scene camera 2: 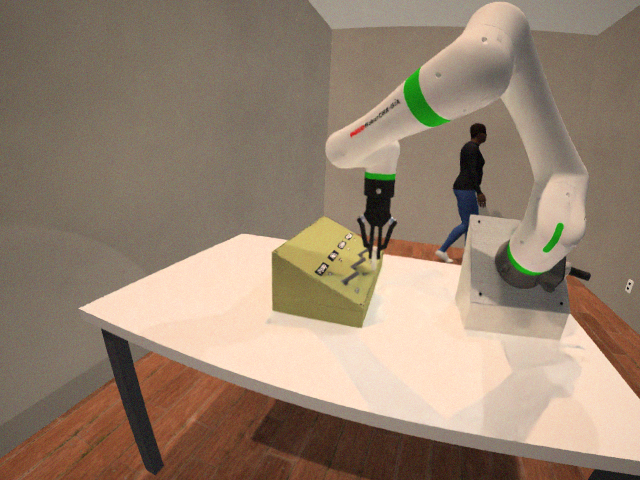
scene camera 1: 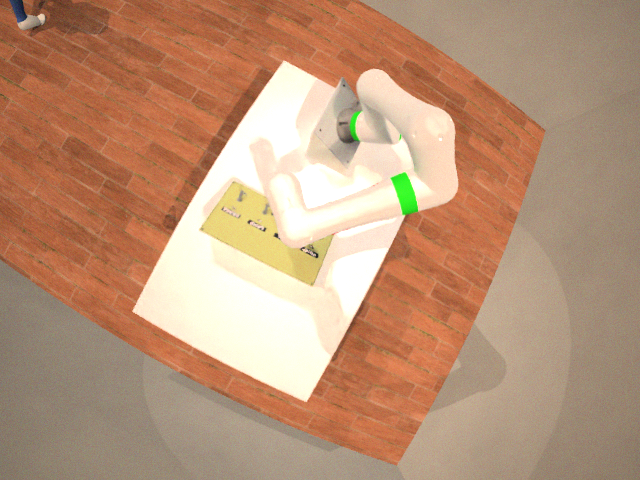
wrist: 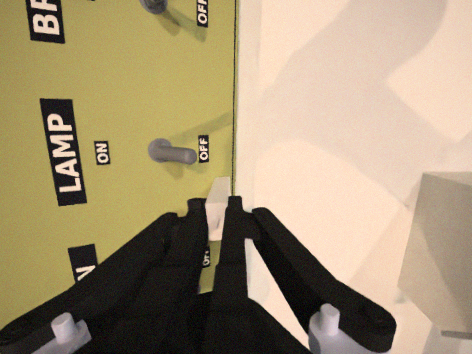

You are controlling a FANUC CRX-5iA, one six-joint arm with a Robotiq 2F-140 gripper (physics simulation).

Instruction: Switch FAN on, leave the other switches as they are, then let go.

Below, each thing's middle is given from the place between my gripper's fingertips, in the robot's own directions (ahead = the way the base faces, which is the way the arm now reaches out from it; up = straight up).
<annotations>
I see the switch box [scene camera 2: 308, 271] 12 cm ahead of my hand, 3 cm to the left of it and 1 cm above it.
</annotations>
